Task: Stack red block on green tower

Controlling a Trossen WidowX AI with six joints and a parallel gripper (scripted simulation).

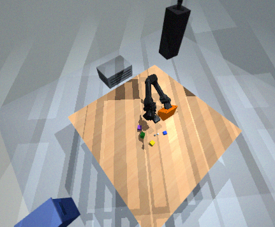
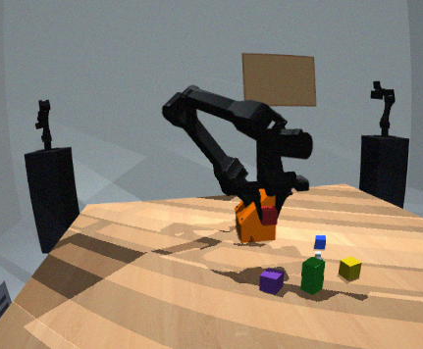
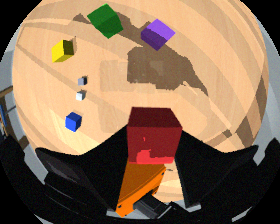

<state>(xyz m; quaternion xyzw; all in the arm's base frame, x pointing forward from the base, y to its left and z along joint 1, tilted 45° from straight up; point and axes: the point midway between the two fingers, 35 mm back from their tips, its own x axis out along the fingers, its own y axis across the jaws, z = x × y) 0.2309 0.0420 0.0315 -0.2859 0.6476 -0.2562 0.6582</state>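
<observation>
Now: the purple block 120 mm ahead of my gripper tip, 10 mm to the right of it and 100 mm below it. From my gripper tip the other things lie so: red block 10 mm above; then blue block 70 mm behind, 170 mm to the left, 110 mm below; then white piece 140 mm to the left, 120 mm below.
</observation>
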